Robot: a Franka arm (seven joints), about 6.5 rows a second.
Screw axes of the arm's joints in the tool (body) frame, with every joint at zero. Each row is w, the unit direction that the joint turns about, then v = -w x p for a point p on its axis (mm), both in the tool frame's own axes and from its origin. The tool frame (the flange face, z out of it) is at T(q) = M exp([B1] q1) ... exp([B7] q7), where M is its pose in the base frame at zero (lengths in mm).
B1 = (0, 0, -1, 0, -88, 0)
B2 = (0, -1, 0, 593, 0, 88)
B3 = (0, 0, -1, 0, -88, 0)
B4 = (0, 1, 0, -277, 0, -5.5)
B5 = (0, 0, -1, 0, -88, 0)
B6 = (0, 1, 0, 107, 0, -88)
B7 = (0, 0, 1, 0, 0, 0)
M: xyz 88 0 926 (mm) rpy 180 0 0 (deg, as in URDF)
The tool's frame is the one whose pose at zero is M.
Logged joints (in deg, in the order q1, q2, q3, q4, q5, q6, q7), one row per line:
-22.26, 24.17, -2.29, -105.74, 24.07, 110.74, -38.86
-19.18, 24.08, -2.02, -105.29, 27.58, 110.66, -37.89
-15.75, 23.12, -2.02, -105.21, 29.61, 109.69, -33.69
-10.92, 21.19, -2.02, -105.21, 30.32, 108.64, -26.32
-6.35, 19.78, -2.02, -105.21, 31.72, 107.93, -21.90
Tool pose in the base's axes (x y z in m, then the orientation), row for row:
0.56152, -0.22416, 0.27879, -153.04, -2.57, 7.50
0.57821, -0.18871, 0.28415, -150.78, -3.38, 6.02
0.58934, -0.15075, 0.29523, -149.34, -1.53, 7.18
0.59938, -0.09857, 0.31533, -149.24, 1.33, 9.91
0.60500, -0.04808, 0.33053, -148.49, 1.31, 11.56
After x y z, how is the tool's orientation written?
As a rotation vector, in degrees.
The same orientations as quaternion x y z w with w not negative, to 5 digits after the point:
-0.97156, -0.01632, 0.04761, 0.23136
-0.96700, -0.02168, 0.03861, 0.25090
-0.96367, -0.00987, 0.04633, 0.26286
-0.96280, 0.00858, 0.06393, 0.26240
-0.96056, 0.00847, 0.07478, 0.26770

